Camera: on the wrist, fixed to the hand. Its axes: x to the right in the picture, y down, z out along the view.
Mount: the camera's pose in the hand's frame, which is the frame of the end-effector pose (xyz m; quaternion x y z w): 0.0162 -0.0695 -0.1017 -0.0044 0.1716 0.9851 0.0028
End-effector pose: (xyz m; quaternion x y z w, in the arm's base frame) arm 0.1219 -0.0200 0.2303 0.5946 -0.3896 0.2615 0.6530
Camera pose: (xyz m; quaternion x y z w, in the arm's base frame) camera 0.2070 0.0669 0.2048 0.4299 0.4759 -0.7443 0.1863
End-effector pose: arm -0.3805 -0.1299 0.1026 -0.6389 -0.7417 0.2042 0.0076
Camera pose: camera -0.4214 -0.0917 0.2135 0.7675 -0.6277 0.1048 0.0767
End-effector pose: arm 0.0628 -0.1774 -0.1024 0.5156 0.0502 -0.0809 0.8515
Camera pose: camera 0.0653 -0.1203 -0.2127 0.0610 -0.3613 0.9274 0.0757
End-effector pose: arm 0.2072 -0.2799 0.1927 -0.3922 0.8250 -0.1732 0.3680
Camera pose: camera 0.1609 -0.3367 0.2930 0.8398 0.4526 0.2984 0.0284
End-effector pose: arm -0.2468 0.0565 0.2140 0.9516 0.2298 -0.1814 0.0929
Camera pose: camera -0.2353 0.1505 0.2945 0.2598 -0.9201 0.2553 0.1437
